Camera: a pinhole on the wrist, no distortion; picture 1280 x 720 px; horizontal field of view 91.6 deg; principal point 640.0 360.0 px. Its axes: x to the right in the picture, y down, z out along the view. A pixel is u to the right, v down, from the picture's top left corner.
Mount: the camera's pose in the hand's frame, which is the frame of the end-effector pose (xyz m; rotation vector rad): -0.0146 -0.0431 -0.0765 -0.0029 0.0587 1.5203
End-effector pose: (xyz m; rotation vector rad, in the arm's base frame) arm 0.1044 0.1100 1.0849 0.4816 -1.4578 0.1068
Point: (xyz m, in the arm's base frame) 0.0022 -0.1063 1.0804
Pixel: 330 256
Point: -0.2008 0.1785 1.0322
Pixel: 978 567
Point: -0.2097 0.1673 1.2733
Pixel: 1057 158
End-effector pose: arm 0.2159 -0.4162 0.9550 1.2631 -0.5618 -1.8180
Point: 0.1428 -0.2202 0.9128
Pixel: outside the picture
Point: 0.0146 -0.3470 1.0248
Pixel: 566 493
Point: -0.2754 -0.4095 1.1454
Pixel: 609 404
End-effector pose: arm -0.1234 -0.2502 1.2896 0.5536 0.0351 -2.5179
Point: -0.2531 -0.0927 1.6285
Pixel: 410 528
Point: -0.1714 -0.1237 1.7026
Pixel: 530 625
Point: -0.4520 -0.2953 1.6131
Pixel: 548 181
